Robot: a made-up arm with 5 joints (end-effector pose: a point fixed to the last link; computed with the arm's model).
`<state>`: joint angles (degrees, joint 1 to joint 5).
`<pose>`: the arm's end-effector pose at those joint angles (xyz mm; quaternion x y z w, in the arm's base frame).
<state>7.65 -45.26 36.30 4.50 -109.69</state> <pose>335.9 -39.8 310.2 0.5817 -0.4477 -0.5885 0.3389</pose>
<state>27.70 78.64 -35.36 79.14 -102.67</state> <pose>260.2 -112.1 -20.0 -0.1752 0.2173 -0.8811 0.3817</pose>
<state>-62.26 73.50 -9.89 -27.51 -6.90</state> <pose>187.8 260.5 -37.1 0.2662 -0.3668 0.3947 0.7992</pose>
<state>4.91 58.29 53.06 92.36 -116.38</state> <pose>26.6 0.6 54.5 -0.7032 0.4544 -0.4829 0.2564</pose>
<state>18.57 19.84 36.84 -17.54 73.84</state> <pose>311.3 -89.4 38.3 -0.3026 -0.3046 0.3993 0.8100</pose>
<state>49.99 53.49 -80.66 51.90 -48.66</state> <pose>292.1 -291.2 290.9 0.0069 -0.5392 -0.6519 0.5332</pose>
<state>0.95 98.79 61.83 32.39 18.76</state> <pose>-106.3 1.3 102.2 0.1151 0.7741 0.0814 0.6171</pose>
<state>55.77 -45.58 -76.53 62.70 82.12</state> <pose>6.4 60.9 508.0 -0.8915 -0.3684 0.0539 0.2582</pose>
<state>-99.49 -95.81 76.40 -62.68 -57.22</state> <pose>23.2 164.6 364.4 0.9817 -0.1775 0.0233 0.0649</pose>
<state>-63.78 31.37 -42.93 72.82 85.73</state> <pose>203.5 309.9 226.2 -0.0413 -0.2447 0.9281 0.2774</pose>
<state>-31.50 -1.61 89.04 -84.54 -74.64</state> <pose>189.3 84.2 61.4 0.5607 -0.4005 -0.2828 0.6673</pose>
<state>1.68 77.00 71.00 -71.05 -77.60</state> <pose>23.0 -0.5 -8.8 0.0721 -0.0879 -0.6523 0.7494</pose>
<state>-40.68 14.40 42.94 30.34 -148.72</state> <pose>206.4 133.2 9.9 0.0201 0.0021 -0.8231 0.5675</pose>
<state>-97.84 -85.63 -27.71 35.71 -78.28</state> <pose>65.3 -106.0 489.0 0.9941 -0.0095 0.0157 0.1066</pose>
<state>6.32 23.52 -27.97 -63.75 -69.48</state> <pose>380.1 -37.9 360.8 0.5345 -0.8238 -0.1198 0.1463</pose>
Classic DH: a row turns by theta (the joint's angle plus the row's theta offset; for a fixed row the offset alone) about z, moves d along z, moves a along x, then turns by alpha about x. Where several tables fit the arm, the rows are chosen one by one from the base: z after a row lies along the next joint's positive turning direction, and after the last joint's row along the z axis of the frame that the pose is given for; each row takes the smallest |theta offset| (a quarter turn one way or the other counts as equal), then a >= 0, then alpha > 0; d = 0 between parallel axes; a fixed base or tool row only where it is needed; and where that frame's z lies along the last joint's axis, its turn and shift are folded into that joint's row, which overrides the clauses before.
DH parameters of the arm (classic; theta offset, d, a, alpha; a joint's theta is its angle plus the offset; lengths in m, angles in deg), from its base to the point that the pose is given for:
base (fixed): 0 0 0.0494 180
joint 1: 0 -0.1921 0.0437 90
joint 2: -76.03 0 0.0833 0
joint 3: 73.83 0 0.2085 0
joint 4: -87.8 -0.0013 0 90
joint 5: -2.79 -0.0845 0 0

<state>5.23 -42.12 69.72 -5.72 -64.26</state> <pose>319.3 -26.0 144.6 0.2877 -0.4805 -0.4886 0.6690</pose>
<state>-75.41 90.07 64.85 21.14 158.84</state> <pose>14.1 -140.7 70.5 -0.4415 -0.5203 -0.6585 0.3173</pose>
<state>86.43 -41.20 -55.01 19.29 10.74</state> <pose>47.7 5.7 554.7 -0.7288 -0.6751 -0.0720 0.0882</pose>
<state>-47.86 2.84 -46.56 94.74 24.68</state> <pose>228.8 196.4 355.9 0.0750 -0.3251 0.5390 0.7734</pose>
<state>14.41 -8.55 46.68 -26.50 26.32</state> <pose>342.7 -76.7 135.6 -0.2054 -0.5975 0.0616 0.7727</pose>
